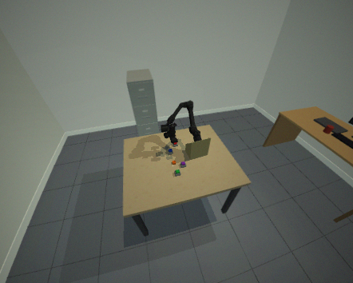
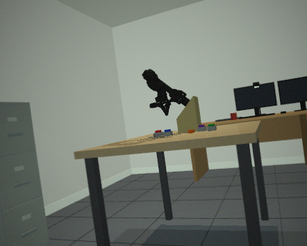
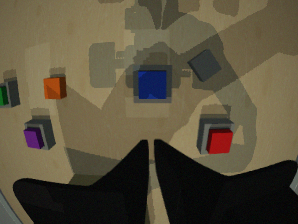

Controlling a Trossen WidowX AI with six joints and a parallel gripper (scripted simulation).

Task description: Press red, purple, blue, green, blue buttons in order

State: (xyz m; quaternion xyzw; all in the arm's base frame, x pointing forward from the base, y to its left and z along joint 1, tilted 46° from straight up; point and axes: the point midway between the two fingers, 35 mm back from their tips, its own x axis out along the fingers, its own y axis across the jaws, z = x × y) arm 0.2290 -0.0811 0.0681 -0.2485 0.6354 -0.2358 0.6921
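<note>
My gripper tip is now 5 cm past the purple button, 20 cm to the right of it and 9 cm above it. From my gripper tip the other things lie so: grey block 5 cm ahead, 7 cm to the right, 12 cm below; then green button 3 cm ahead, 28 cm to the left, 9 cm below; then blue button 3 cm ahead, 9 cm below.
</note>
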